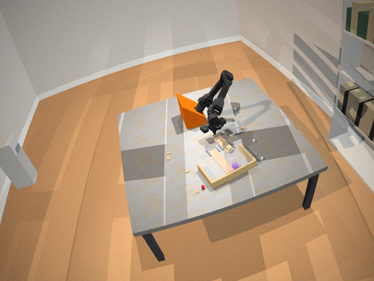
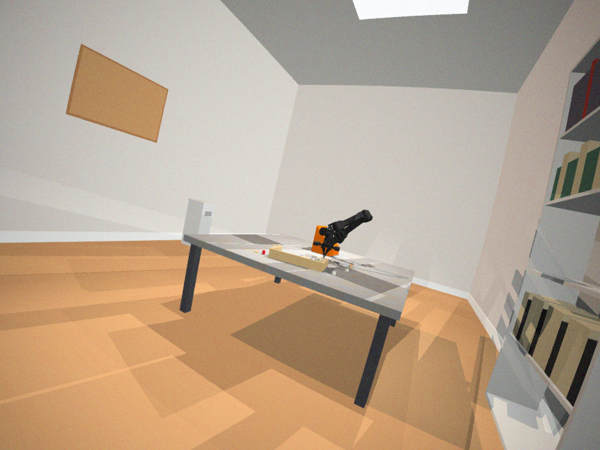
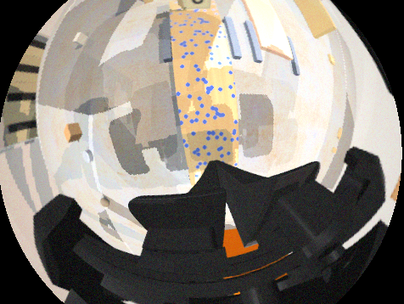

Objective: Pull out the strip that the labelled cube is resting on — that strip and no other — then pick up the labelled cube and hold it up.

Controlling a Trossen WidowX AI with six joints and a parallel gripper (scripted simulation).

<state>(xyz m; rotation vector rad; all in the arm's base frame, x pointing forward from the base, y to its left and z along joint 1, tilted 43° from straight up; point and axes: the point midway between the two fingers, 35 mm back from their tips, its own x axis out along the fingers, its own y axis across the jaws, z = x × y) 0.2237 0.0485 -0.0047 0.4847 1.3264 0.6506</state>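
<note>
The labelled cube is 20 cm ahead of my gripper tip, 2 cm to the left of it and 2 cm above it.
</note>
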